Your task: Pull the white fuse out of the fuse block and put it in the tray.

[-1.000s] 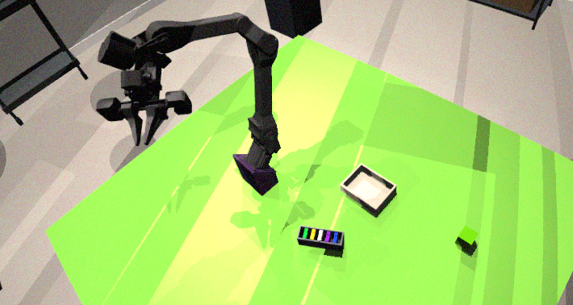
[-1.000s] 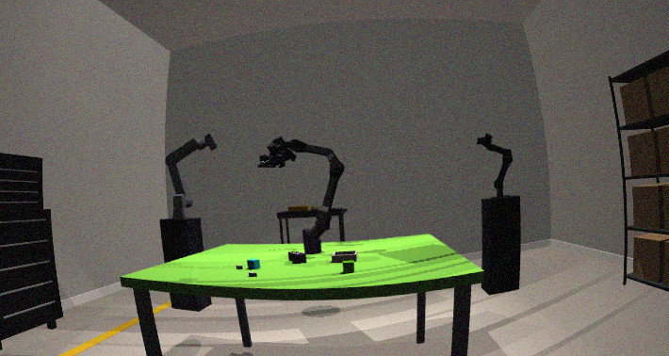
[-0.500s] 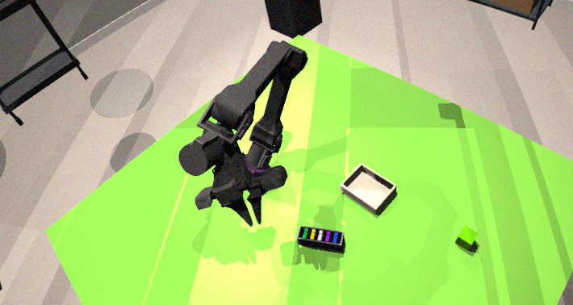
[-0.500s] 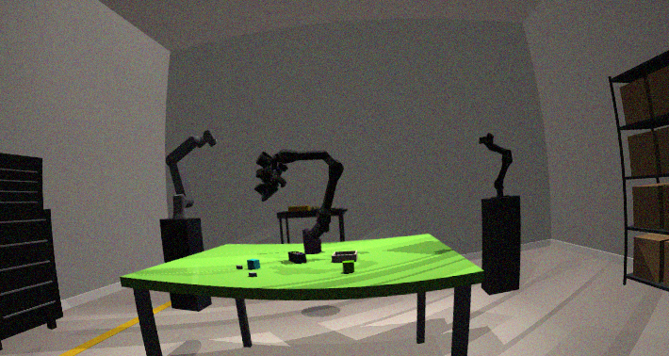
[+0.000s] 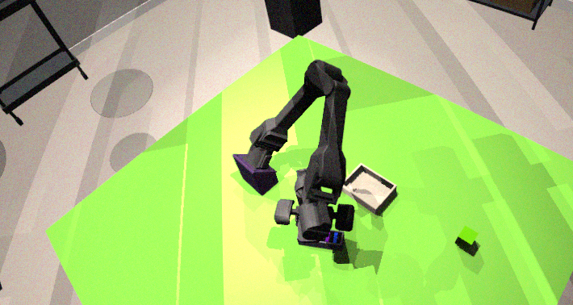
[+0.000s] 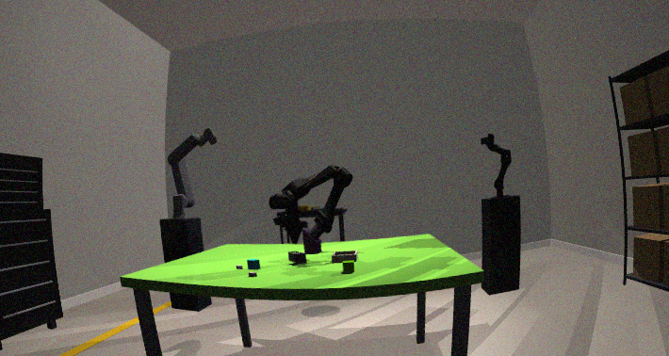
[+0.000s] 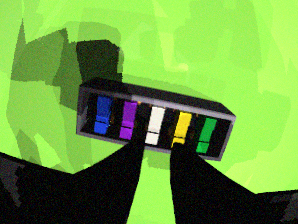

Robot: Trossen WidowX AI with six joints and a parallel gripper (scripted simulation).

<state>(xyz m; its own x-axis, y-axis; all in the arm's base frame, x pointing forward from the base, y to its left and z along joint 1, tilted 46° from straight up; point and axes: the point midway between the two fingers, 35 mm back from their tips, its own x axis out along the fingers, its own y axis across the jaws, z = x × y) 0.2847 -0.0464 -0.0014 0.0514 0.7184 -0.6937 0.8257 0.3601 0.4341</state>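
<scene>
My gripper tip is 60 mm above the white fuse. The rest, counted from my gripper tip: yellow fuse 60 mm below, 20 mm behind, 10 mm to the right; then purple fuse 60 mm below, 20 mm to the left, 20 mm ahead; then green fuse 60 mm below, 40 mm behind, 20 mm to the right.
</scene>
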